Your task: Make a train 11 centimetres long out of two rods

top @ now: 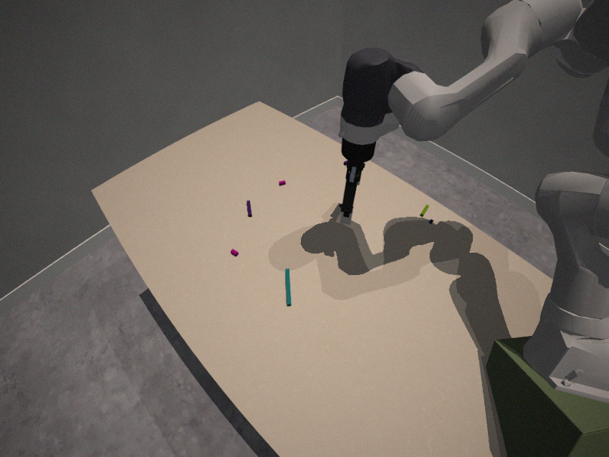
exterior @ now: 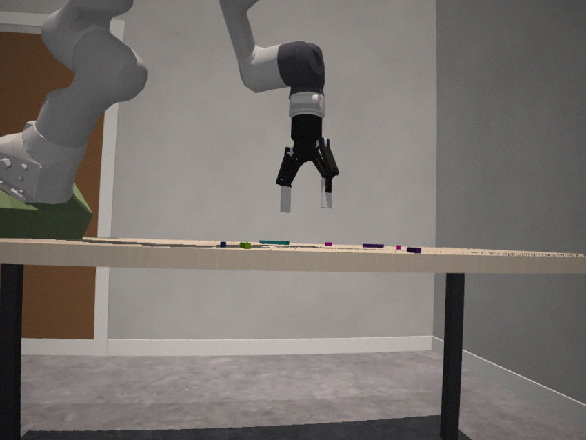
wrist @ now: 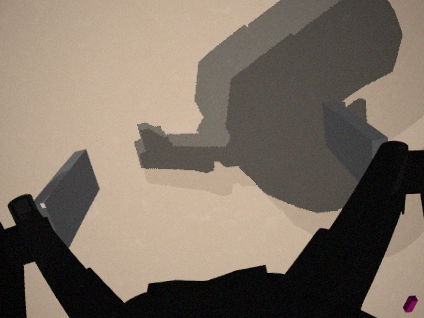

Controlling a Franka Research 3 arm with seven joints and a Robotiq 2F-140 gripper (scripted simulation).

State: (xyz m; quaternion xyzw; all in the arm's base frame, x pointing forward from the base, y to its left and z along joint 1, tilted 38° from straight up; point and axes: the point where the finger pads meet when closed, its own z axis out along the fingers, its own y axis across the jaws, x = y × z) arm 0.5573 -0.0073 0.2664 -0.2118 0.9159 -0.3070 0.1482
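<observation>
My hand is 220 mm past the blue rod, 160 mm to the left of it and 90 mm above it. From my hand the other things lie so: lime rod: 190 mm to the right, 180 mm behind, 90 mm below; then turquoise rod: 270 mm to the left, 90 mm below, 10 mm ahead.
</observation>
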